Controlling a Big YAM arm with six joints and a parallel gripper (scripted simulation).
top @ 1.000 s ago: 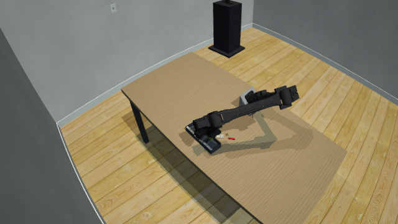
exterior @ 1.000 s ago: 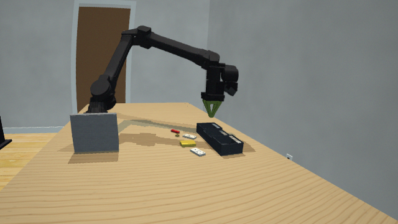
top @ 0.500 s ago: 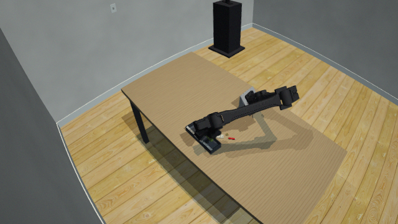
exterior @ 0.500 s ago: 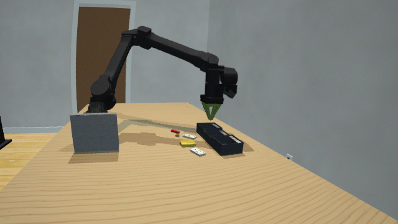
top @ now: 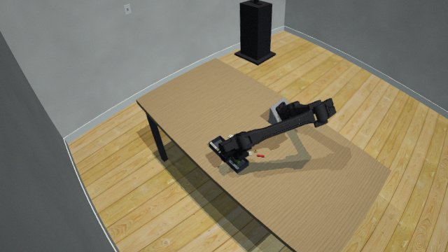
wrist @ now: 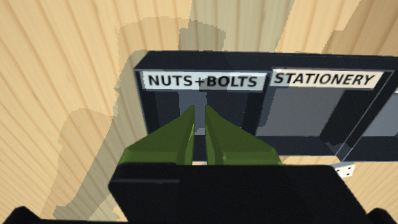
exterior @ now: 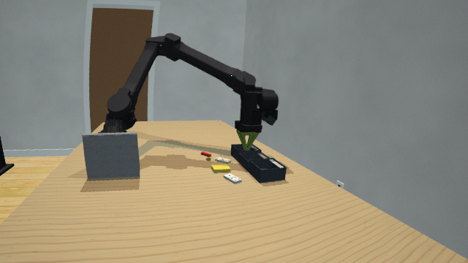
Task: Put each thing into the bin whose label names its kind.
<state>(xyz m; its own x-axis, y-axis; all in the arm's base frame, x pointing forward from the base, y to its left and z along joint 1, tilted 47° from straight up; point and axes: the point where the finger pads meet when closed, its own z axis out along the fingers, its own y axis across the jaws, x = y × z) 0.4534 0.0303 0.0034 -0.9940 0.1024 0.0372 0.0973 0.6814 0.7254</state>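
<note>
Now: the red battery 130 mm behind my hand, 60 mm to the left of it and 30 mm below it. The rest, counted from my hand: yellow block 130 mm behind, 90 mm to the right, 30 mm below; long black bin 80 mm to the right, 20 mm below, 10 mm behind; small nut 140 mm behind, 30 mm below, 10 mm to the left.
</note>
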